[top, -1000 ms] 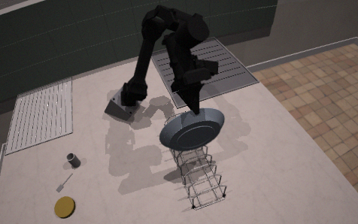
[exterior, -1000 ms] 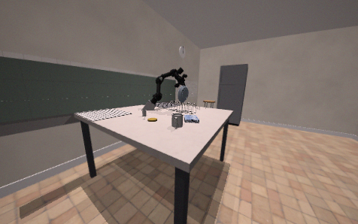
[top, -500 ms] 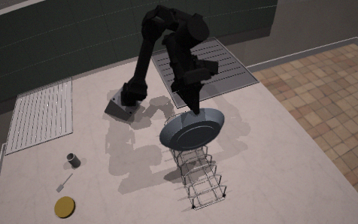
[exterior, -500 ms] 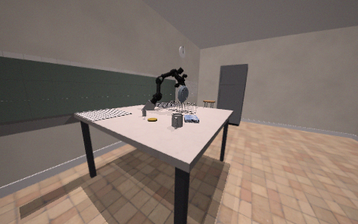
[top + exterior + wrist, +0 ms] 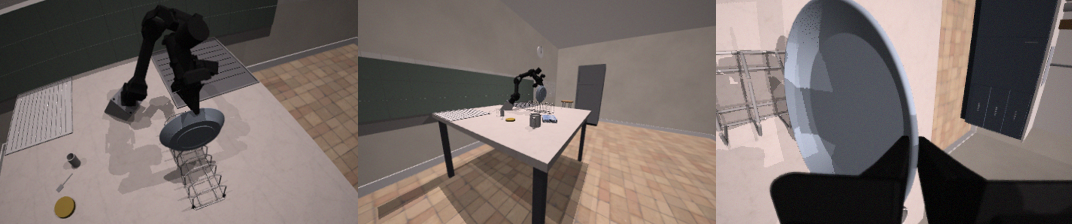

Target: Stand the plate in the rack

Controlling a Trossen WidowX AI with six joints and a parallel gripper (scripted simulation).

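The plate lies 2 cm ahead of my hand and 11 cm below it. Round my hand: small spatula 3 cm ahead, 51 cm to the right, 32 cm below; then mug 35 cm ahead, 42 cm to the right, 28 cm below; then yellow disc 12 cm ahead, 48 cm to the right, 31 cm below.
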